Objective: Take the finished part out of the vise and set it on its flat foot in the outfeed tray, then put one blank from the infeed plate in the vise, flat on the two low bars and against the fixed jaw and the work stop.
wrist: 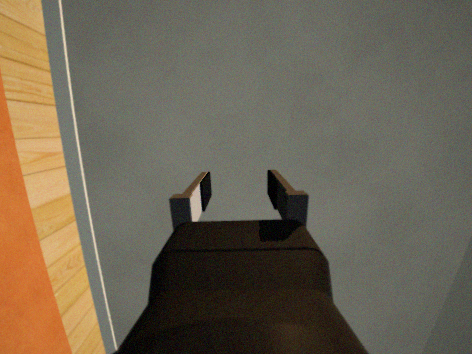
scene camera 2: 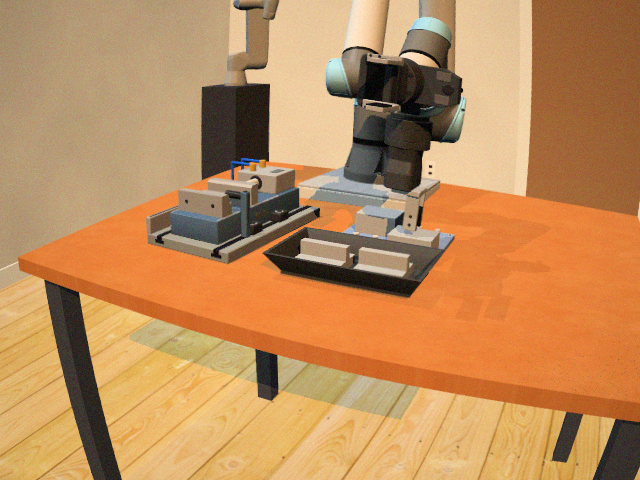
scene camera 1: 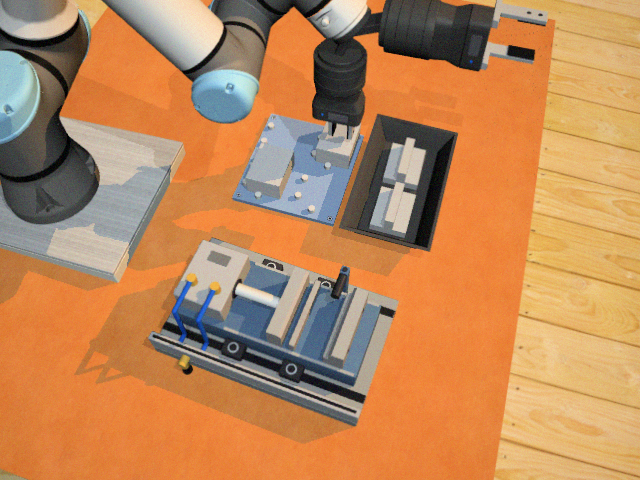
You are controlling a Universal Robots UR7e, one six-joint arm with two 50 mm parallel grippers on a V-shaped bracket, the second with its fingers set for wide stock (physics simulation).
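Frame: origin at the arm's base, x ahead, y left, z up, level; millimetres.
Where they show: end effector, tool point: (wrist: pixel 239 188) (scene camera 2: pixel 381 84) (scene camera 1: pixel 526 36); arm's base, origin of the base link: (scene camera 2: pixel 375 177) (scene camera 1: pixel 54 185).
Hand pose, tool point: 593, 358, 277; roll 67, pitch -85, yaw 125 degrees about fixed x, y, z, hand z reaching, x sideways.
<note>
Each offset is from my tool point to the top centre of the thing, as dx, dy, dz. "spot": to the spot under its first point.
The vise {-154, -390, -202} (scene camera 1: pixel 273 330) (scene camera 2: pixel 222 222) holds no part between its jaws; a thin low bar {-116, -380, -221} (scene camera 1: pixel 305 315) shows between them. Two finished parts {spot: -105, -64, -254} (scene camera 1: pixel 405 162) {spot: -87, -156, -254} (scene camera 1: pixel 392 209), with ridges up, stand in the dark outfeed tray (scene camera 1: pixel 439 206) (scene camera 2: pixel 341 281). The infeed plate {-266, -122, -293} (scene camera 1: pixel 281 206) bears two blanks: one blank {-296, -167, -257} (scene camera 1: pixel 271 167) (scene camera 2: pixel 372 223) at left, and the other blank {-226, -61, -257} (scene camera 1: pixel 333 150) (scene camera 2: pixel 418 238) at the right rear. My downward gripper (scene camera 1: pixel 342 135) is shut on the right rear blank's upper part, with its fingertips low at the top edges; the blank rests on the plate. My second gripper (wrist: pixel 239 190) points sideways, open and empty.
The robot base plate (scene camera 1: pixel 103 227) (scene camera 2: pixel 325 193) lies left of the infeed plate. The work stop {spot: -89, -328, -206} (scene camera 1: pixel 341 283) (scene camera 2: pixel 244 214) rises at the vise's side. Blue hoses {spot: -222, -458, -192} (scene camera 1: pixel 201 315) stand at its left end. Small pins {-244, -146, -285} (scene camera 1: pixel 304 178) stick up from the infeed plate.
</note>
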